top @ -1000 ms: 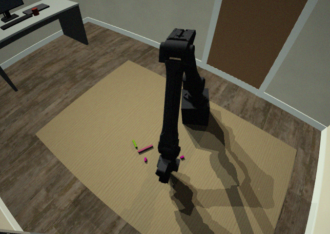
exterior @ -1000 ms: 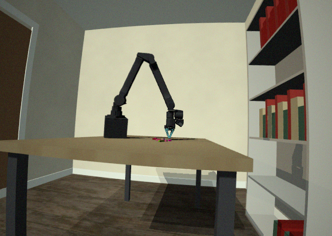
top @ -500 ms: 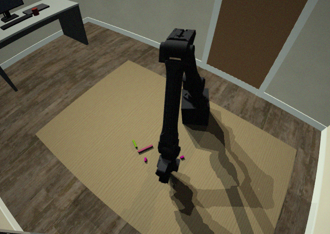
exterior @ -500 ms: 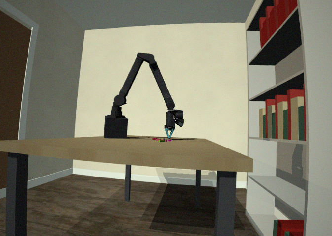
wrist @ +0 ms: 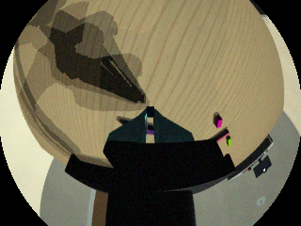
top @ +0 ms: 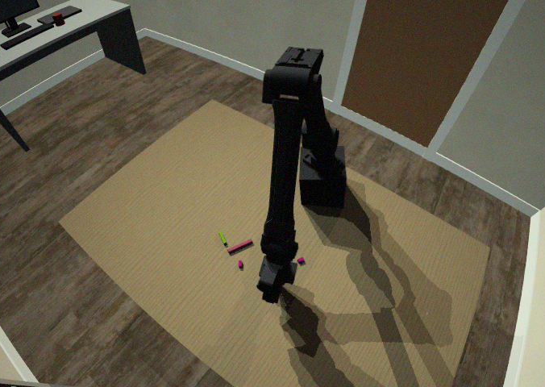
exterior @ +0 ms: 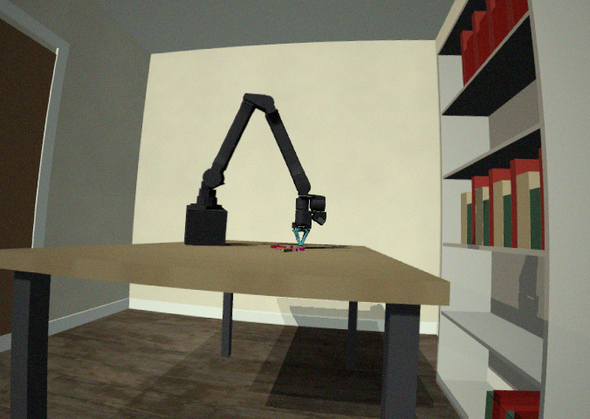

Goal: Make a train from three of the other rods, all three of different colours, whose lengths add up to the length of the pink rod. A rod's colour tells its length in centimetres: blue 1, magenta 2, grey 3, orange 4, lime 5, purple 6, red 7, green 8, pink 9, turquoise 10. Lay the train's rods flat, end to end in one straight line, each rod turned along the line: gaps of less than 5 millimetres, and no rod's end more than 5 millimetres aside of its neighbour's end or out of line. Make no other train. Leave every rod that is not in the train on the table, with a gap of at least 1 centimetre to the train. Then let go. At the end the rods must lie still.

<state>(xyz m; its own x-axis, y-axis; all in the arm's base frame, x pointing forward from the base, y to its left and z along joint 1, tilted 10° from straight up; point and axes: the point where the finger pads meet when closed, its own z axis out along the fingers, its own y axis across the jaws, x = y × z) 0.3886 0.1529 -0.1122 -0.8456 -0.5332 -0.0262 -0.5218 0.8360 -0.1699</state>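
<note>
Now: the blue rod right at my hand. Round my hand: red rod: 7 cm behind, 7 cm to the right, 2 cm below; then pink rod: 18 cm to the right, 2 cm below; then purple rod: 4 cm behind, 1 cm to the right, 2 cm below.
</note>
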